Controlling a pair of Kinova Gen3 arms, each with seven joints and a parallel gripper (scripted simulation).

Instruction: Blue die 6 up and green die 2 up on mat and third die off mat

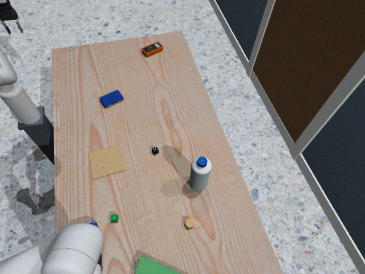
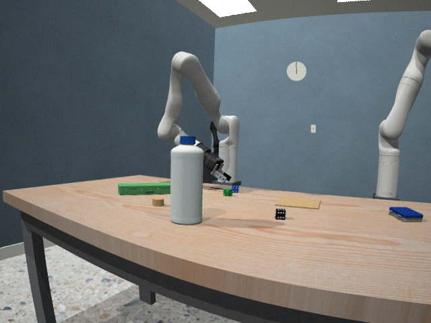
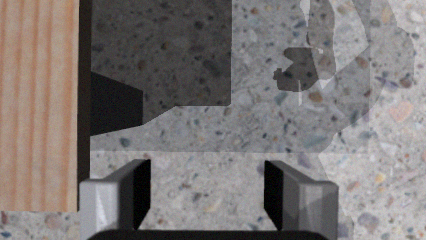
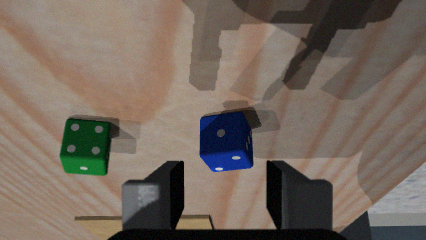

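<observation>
My right gripper is now 50 mm to the right of the blue die and 40 mm above it. Also, from my right hand: green case (240 mm ahead, 190 mm to the right, 40 mm below); green die (80 mm ahead, 60 mm to the left, 40 mm below); tan mat (60 mm ahead, 320 mm to the left, 50 mm below).
</observation>
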